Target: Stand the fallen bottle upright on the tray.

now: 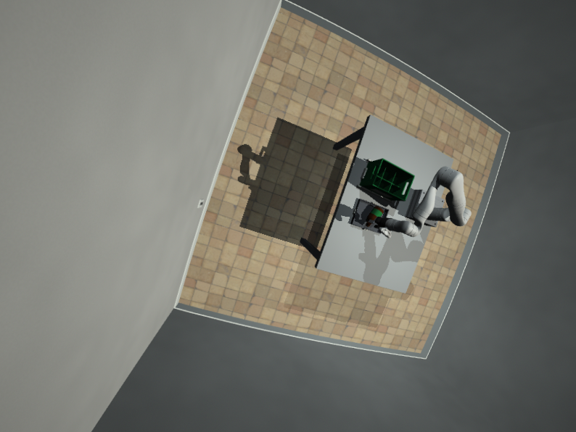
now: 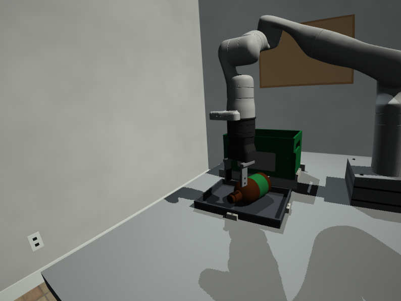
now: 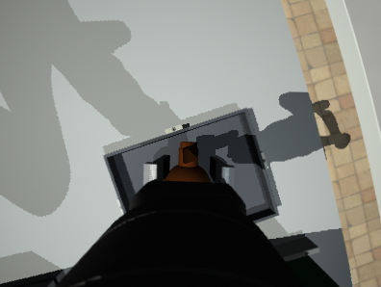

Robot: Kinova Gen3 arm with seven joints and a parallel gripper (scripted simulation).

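Now: hand 10 mm past the brown bottle, 50 mm to the left of it and 60 mm above it. From my hand the other things lie so: green crate (70 mm ahead, 300 mm to the right, 20 mm below); then black tray (50 mm to the right, 90 mm below).
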